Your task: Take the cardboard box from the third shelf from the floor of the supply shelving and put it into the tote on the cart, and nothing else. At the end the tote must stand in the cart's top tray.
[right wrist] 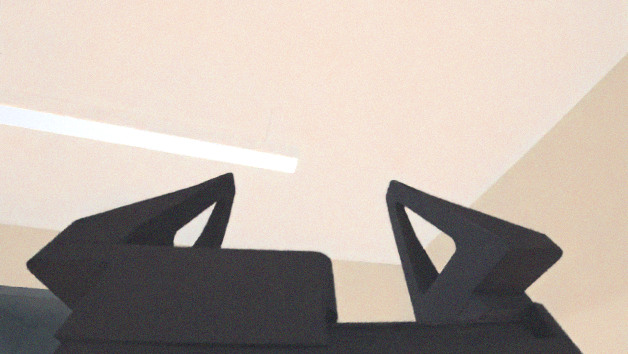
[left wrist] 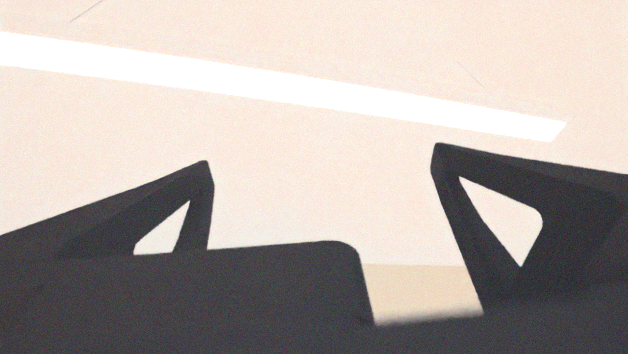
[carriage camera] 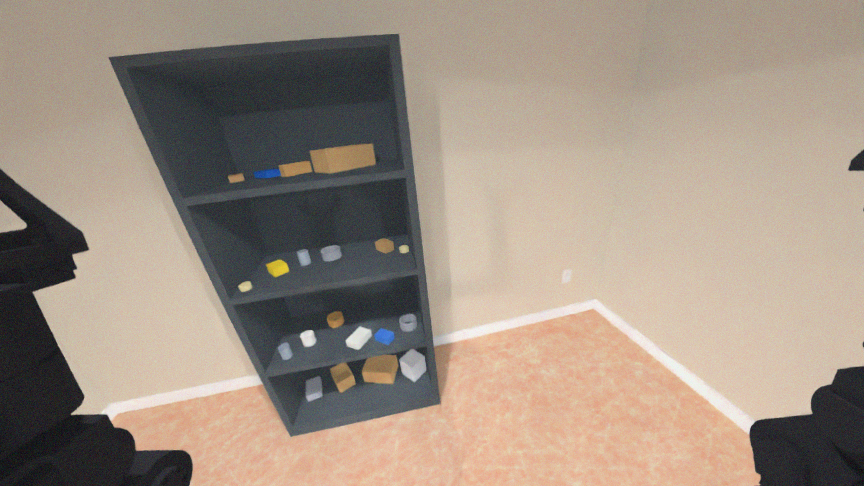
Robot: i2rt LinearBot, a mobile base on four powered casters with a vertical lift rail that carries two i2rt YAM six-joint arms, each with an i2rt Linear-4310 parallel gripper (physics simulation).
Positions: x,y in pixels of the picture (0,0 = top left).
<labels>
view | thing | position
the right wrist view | right gripper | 312,185
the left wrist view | left gripper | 322,164
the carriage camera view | dark grey supply shelving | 206,113
</labels>
